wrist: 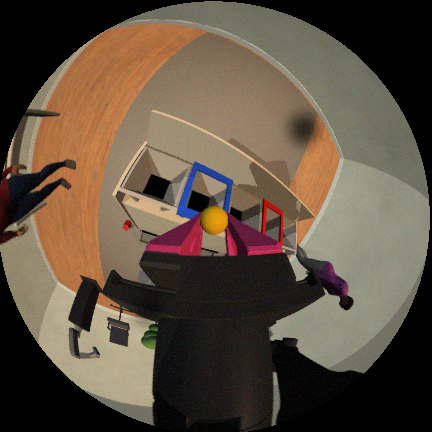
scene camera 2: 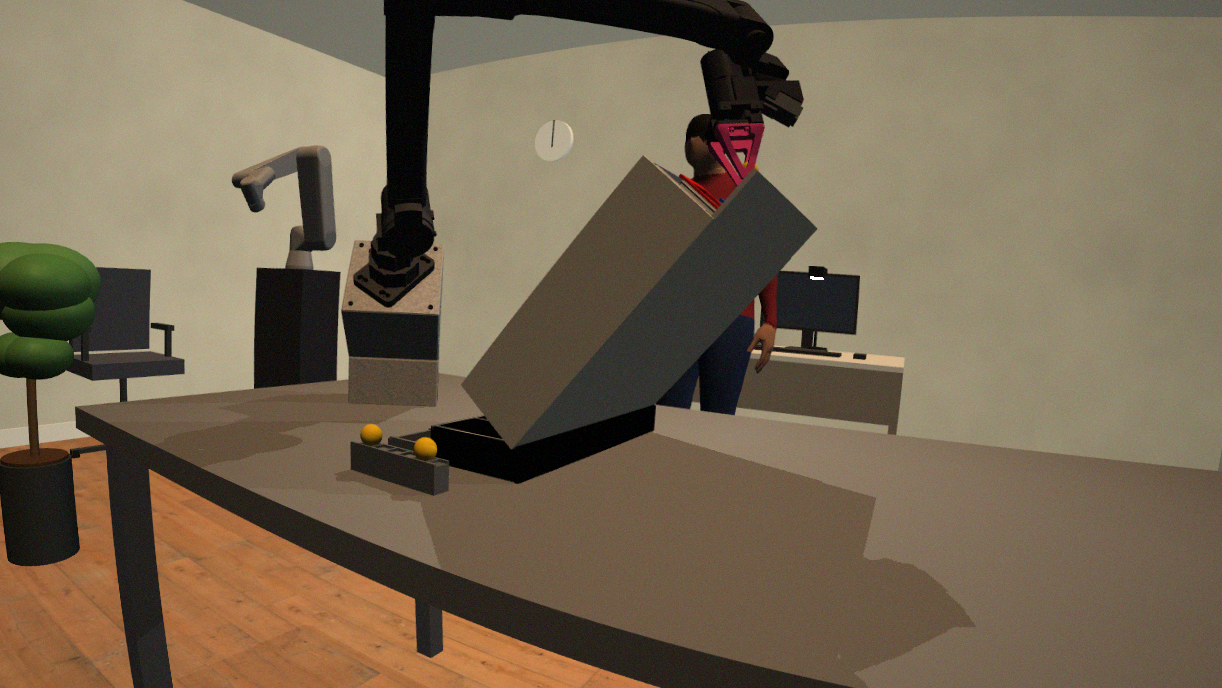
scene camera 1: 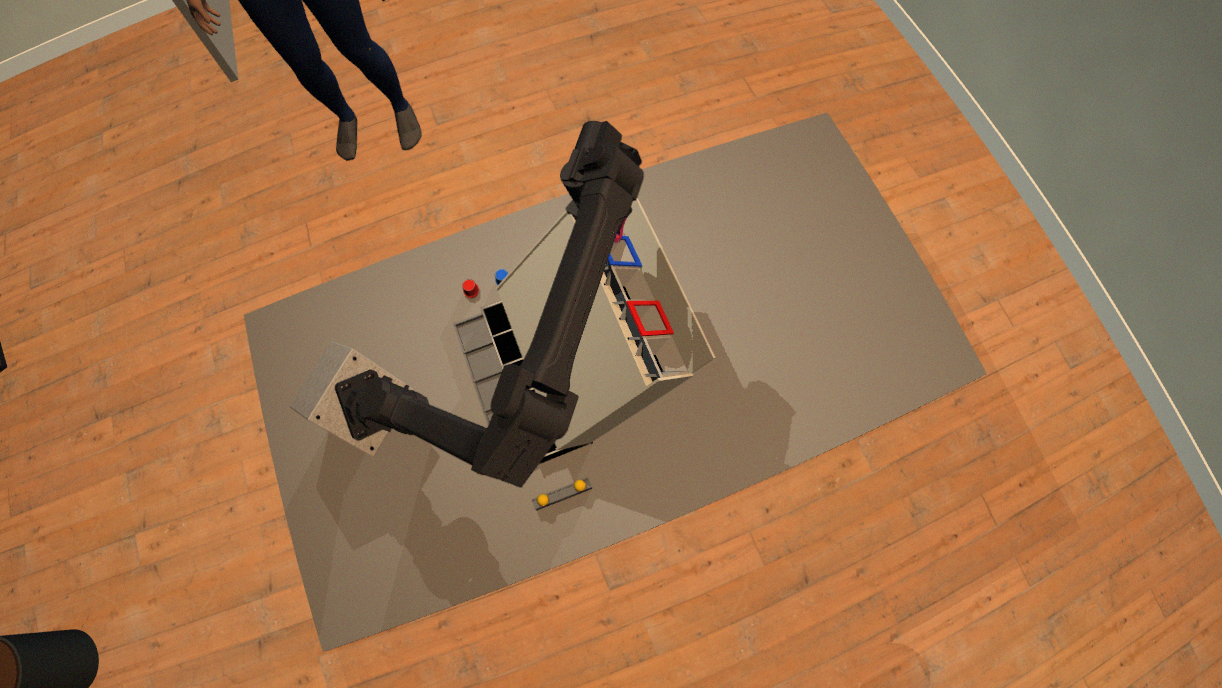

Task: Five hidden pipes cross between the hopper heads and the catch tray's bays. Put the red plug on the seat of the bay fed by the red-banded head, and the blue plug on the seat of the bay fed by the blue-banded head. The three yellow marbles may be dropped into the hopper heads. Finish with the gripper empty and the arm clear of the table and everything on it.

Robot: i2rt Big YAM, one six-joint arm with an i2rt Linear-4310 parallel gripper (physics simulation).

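Seen in the pictures: gripper, between the fingertips: point(wrist: 213, 216); arm's base, origin of its link: point(scene camera 2: 394, 275) point(scene camera 1: 363, 404).
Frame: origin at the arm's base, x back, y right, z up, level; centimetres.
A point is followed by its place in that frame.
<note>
My gripper point(scene camera 2: 745, 173) {y 6.8, x -56.1, z 15.0 cm} point(wrist: 213, 216) {y 6.8, x -56.1, z 15.0 cm} is shut on a yellow marble point(wrist: 214, 220) {y 5.9, x -57.1, z 18.0 cm}. It points down at the top of the tilted housing; in the wrist view the marble overlaps the near edge of the blue band point(scene camera 1: 634, 252) {y 8.5, x -59.9, z 6.9 cm} point(wrist: 213, 174) {y 8.0, x -59.7, z 7.2 cm}. The marble's height above that head is unclear. The red band point(scene camera 1: 665, 317) {y 22.8, x -56.3, z 6.9 cm} point(wrist: 273, 207) {y 22.4, x -56.1, z 7.1 cm} frames another head. The red plug point(scene camera 1: 470, 288) {y -17.5, x -32.1, z -18.9 cm} point(wrist: 127, 225) {y -17.4, x -33.1, z -19.3 cm} and blue plug point(scene camera 1: 501, 276) {y -15.6, x -39.8, z -18.9 cm} stand beside the catch tray point(scene camera 1: 465, 350) {y -5.8, x -22.9, z -20.9 cm} point(scene camera 2: 590, 440) {y 13.0, x -38.4, z -20.6 cm}. Two yellow marbles point(scene camera 1: 543, 499) {y 33.3, x -18.1, z -17.3 cm} point(scene camera 1: 580, 485) {y 35.5, x -26.1, z -17.4 cm} point(scene camera 2: 371, 434) {y 34.2, x -18.6, z -18.1 cm} point(scene camera 2: 425, 447) {y 36.3, x -26.6, z -18.0 cm} sit on a small rack. The arm hides part of the tray.
The tall housing point(scene camera 1: 547, 273) {y -1.1, x -45.2, z 0.0 cm} point(scene camera 2: 649, 299) {y 31.4, x -47.7, z -1.8 cm} leans up from the tray, with a raised panel behind the heads. The small grey rack point(scene camera 1: 562, 493) {y 34.4, x -22.1, z -19.8 cm} point(scene camera 2: 397, 470) {y 35.7, x -22.9, z -21.2 cm} stands beside the housing. The arm's base block point(scene camera 1: 329, 376) {y -6.8, x 2.0, z 4.5 cm} point(scene camera 2: 393, 380) {y -4.3, x 2.0, z -18.4 cm} is at the table's other end. A person stands beyond the table.
</note>
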